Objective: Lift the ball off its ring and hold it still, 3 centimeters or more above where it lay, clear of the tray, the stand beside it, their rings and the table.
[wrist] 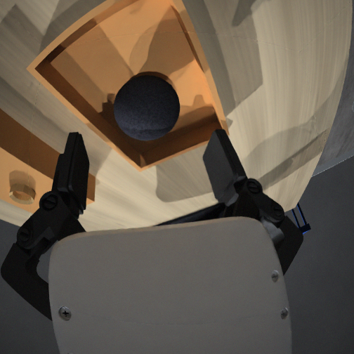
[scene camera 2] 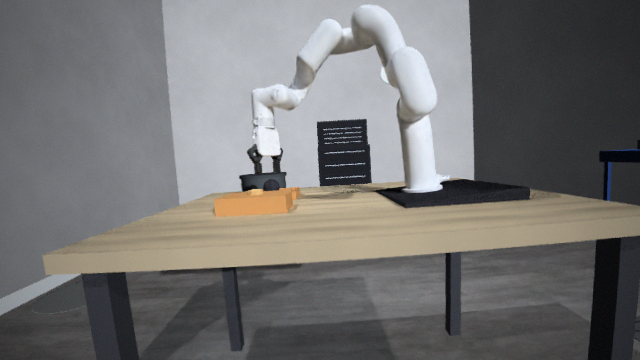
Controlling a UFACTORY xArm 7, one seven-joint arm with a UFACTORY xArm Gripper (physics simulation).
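Seen in the pictures: gripper, fingertip midpoint: (scene camera 2: 268,173); arm's base, link origin: (scene camera 2: 421,189).
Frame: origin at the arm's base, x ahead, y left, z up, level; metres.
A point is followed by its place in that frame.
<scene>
A dark blue-grey ball (scene camera 2: 271,185) @[y -0.184, x 0.468, z 0.034 m] (wrist: 146,107) sits inside the orange tray (wrist: 90,125) (scene camera 2: 296,190) @[y -0.168, x 0.383, z 0.011 m]; the ring under it is hidden. The orange stand (scene camera 2: 253,204) @[y 0.066, x 0.519, z 0.011 m] (wrist: 10,150) is beside the tray, with a small empty ring (scene camera 2: 255,192) @[y 0.021, x 0.514, z 0.037 m] (wrist: 22,194) on top. My gripper (scene camera 2: 267,171) @[y -0.214, x 0.476, z 0.076 m] (wrist: 147,143) is open, fingers pointing down, with nothing between them. In the scene view its fingertips are a little above the ball's height. In the wrist view the ball shows beyond the fingertips, between their lines.
The wooden table (scene camera 2: 350,225) @[y 0.274, x 0.321, z -0.016 m] (wrist: 280,100) carries the tray, the stand and the arm's black base plate (scene camera 2: 480,192) @[y 0.189, x -0.057, z 0.009 m]. A dark round bin (scene camera 2: 250,181) shows behind the tray. A black drawer-like unit (scene camera 2: 344,155) stands behind the table. A blue-edged frame (scene camera 2: 607,175) is at the right.
</scene>
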